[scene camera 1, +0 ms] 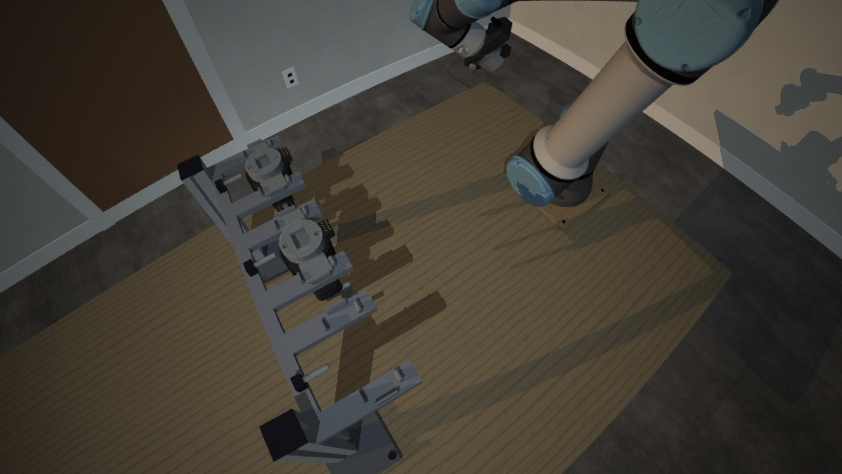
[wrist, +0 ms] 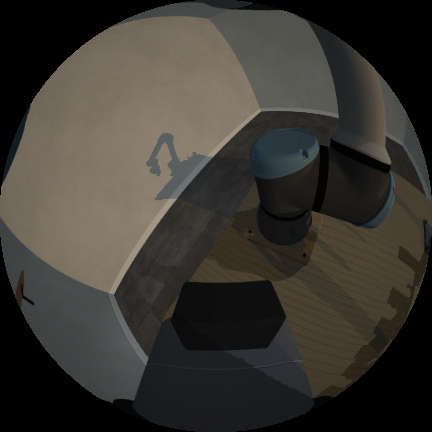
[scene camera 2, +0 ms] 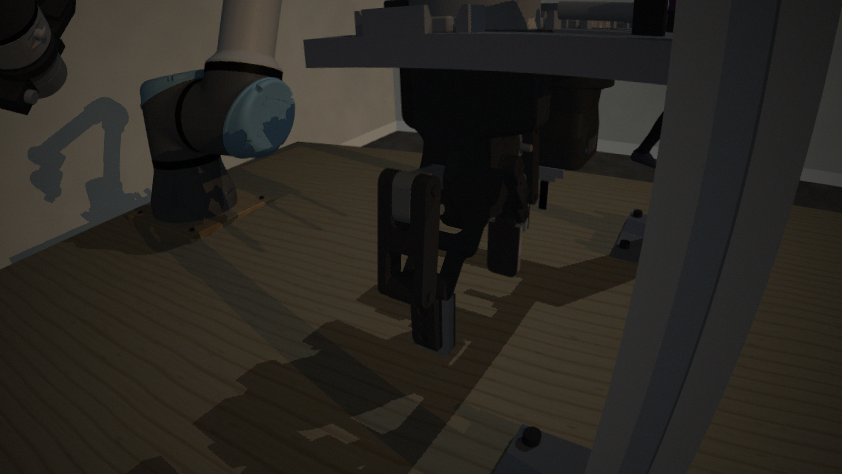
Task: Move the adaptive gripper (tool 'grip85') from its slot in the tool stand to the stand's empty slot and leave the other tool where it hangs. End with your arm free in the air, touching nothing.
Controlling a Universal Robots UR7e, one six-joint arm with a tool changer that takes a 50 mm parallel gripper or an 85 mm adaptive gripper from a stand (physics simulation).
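Where they show: arm's base, link origin: (wrist: 284,218) (scene camera 2: 195,205).
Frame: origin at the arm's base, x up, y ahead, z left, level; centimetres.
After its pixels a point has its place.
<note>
The adaptive gripper (scene camera 1: 265,167) (scene camera 2: 465,111) hangs in the stand's end slot, at the back left in scene camera 1. Its fingers point down and stand apart. The other tool, the parallel gripper (scene camera 1: 303,241) (scene camera 2: 574,120), hangs in the middle slot. The tool stand (scene camera 1: 262,309) {x 26.9, y 69.9, z 15.4 cm} (scene camera 2: 677,247) {x 20.9, y 75.0, z -15.5 cm} has its empty slot at the near end in scene camera 1, between two bare support arms. My arm's bare tool changer (scene camera 1: 489,57) {x 28.8, y 14.4, z -18.2 cm} (scene camera 2: 47,79) {x 25.9, y 15.2, z -20.1 cm} (wrist: 227,317) carries no gripper and is high in the air, well away from the stand, touching nothing.
My arm's base (scene camera 1: 568,188) {x 5.4, y 3.9, z 5.2 cm} (scene camera 2: 191,188) {x 5.2, y 6.1, z -2.4 cm} (wrist: 285,227) {x 6.5, y 3.6, z -4.9 cm} is bolted to the wooden table (scene camera 1: 530,329) {x -1.3, y 28.7, z 28.0 cm} (scene camera 2: 223,365) {x -1.3, y 40.9, z -17.6 cm} (wrist: 330,310) {x -1.3, y 24.7, z -11.9 cm}. The stand's black-capped post (scene camera 1: 282,435) {x 30.3, y 70.8, z 32.4 cm} rises beside the empty slot. Walls stand behind the table.
</note>
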